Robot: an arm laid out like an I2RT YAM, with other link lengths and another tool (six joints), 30 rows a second.
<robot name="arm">
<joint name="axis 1" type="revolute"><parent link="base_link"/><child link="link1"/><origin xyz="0 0 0.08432"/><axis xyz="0 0 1"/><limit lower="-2.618" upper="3.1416"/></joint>
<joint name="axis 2" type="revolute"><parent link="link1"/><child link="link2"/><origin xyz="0.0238 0.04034 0.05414"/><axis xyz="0 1 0"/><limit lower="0" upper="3.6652"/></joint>
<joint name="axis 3" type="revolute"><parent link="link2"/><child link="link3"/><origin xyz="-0.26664 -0.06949 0"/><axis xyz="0 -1 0"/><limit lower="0" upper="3.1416"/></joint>
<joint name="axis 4" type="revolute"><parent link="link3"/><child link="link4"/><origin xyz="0.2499 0.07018 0.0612"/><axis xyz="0 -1 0"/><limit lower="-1.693" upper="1.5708"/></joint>
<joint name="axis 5" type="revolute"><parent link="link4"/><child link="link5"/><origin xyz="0.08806 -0.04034 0.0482"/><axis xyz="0 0 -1"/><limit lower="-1.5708" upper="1.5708"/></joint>
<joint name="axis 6" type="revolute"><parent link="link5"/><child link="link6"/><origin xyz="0.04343 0 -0.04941"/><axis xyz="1 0 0"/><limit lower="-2.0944" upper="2.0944"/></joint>
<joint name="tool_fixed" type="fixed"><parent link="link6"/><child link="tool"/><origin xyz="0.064 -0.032 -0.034" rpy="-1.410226 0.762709 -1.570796"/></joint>
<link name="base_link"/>
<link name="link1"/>
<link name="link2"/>
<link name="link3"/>
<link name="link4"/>
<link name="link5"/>
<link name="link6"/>
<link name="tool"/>
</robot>
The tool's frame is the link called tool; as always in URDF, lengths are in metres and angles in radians.
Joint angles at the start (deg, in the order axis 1, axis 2, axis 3, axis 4, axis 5, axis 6):
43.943, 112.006, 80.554, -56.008, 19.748, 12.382
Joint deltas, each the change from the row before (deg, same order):
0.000, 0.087, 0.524, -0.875, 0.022, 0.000
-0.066, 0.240, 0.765, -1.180, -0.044, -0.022
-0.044, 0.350, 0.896, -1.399, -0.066, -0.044
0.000, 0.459, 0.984, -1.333, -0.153, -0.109
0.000, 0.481, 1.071, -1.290, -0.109, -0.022
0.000, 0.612, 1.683, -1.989, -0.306, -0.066
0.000, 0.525, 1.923, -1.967, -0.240, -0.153
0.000, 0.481, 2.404, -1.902, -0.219, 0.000
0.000, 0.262, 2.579, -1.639, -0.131, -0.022
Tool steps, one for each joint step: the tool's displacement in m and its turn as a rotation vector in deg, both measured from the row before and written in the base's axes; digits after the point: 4 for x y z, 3 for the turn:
-0.0003, -0.0003, 0.0020, -0.320, 0.300, -0.001
-0.0001, -0.0005, 0.0022, -0.428, 0.507, -0.044
-0.0003, -0.0005, 0.0022, -0.554, 0.671, -0.001
0.0000, 0.0002, 0.0019, -0.475, 0.715, 0.103
0.0003, 0.0005, 0.0021, -0.411, 0.586, 0.020
0.0004, 0.0010, 0.0039, -0.429, 0.891, 0.055
0.0012, 0.0016, 0.0054, -0.252, 0.616, 0.136
0.0025, 0.0029, 0.0073, 0.172, 0.136, -0.009
0.0034, 0.0036, 0.0090, 0.560, -0.393, 0.016

